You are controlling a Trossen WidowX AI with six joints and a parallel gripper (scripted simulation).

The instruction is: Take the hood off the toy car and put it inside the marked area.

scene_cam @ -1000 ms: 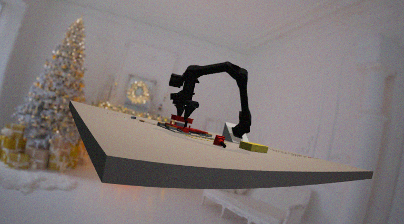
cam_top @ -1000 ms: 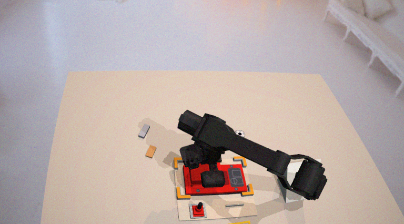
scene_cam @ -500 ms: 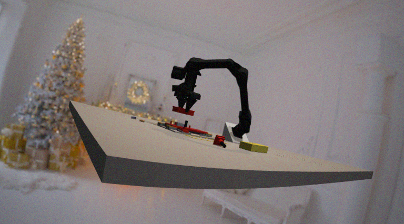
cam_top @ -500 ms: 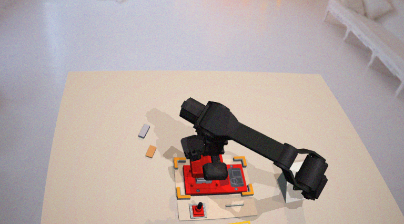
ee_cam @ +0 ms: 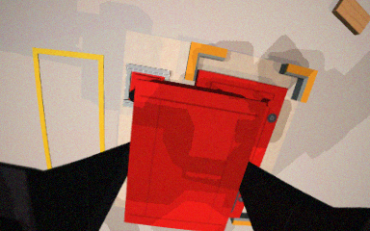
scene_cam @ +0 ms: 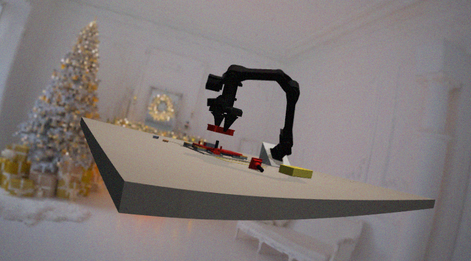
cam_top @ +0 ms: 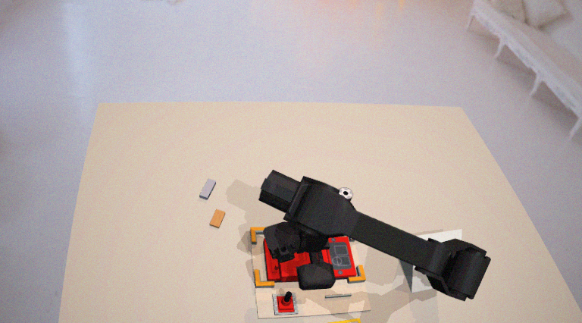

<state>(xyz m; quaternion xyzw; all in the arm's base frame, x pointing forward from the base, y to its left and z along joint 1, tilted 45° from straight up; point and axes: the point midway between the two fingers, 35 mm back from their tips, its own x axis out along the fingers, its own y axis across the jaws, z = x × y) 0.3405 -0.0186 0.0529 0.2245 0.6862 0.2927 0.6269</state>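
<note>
The pale fixture plate lies 30 mm behind my gripper tip, 50 mm to the right of it and 90 mm below it. Also, from my gripper tip: black-and-white wheel (150 mm behind, 260 mm to the right, 90 mm below); red hood (10 mm above); orange block (170 mm ahead, 180 mm to the right, 100 mm below).
</note>
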